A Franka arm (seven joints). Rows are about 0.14 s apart.
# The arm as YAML. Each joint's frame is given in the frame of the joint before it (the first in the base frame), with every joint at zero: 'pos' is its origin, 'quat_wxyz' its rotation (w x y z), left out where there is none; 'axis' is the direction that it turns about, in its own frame. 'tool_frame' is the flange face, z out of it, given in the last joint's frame.
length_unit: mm
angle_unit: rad
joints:
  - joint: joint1
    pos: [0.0, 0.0, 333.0]
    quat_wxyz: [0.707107, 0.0, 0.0, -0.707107]
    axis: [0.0, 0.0, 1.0]
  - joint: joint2
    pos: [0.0, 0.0, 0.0]
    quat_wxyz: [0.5, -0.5, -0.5, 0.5]
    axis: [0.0, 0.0, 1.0]
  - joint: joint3
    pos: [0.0, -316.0, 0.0]
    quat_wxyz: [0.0, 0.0, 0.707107, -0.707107]
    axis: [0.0, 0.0, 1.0]
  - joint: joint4
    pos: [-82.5, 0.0, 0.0]
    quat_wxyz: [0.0, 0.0, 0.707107, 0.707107]
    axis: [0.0, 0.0, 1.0]
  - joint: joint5
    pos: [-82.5, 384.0, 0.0]
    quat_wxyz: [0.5, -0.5, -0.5, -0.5]
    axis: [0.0, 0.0, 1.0]
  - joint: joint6
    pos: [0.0, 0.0, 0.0]
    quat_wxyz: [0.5, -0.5, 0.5, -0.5]
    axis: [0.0, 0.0, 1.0]
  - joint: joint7
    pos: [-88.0, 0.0, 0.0]
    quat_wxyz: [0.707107, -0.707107, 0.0, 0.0]
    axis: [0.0, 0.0, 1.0]
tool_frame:
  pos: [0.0, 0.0, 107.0]
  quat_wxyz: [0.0, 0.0, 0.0, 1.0]
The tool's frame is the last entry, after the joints.
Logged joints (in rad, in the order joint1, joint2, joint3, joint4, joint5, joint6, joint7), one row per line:
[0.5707, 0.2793, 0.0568, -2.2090, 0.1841, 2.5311, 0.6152]
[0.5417, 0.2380, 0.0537, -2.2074, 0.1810, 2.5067, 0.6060]
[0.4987, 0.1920, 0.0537, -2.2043, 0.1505, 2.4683, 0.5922]
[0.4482, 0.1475, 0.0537, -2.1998, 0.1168, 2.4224, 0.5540]
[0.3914, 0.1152, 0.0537, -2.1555, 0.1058, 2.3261, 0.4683]
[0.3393, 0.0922, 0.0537, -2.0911, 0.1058, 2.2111, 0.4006]
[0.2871, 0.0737, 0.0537, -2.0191, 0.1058, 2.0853, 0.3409]
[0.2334, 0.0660, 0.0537, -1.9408, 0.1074, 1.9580, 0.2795]
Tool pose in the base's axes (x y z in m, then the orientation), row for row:
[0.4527, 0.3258, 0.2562, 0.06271, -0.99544, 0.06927, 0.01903]
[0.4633, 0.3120, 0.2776, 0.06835, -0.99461, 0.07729, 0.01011]
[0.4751, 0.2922, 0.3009, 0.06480, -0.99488, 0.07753, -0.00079]
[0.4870, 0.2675, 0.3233, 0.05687, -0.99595, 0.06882, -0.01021]
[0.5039, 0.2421, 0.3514, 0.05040, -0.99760, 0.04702, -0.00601]
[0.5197, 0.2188, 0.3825, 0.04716, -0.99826, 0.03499, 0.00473]
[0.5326, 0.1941, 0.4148, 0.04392, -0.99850, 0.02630, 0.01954]
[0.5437, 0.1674, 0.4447, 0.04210, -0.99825, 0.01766, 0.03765]
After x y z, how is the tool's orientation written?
As a quaternion, w x y z.
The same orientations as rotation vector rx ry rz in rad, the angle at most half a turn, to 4 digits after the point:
[-3.0083, 0.2093, 0.0575]
[-2.9956, 0.2328, 0.0304]
[-3.0028, 0.2340, -0.0024]
[-3.0204, 0.2087, -0.0310]
[-3.0373, 0.1432, -0.0183]
[-3.0453, 0.1067, 0.0144]
[-3.0521, 0.0804, 0.0597]
[-3.0547, 0.0540, 0.1152]

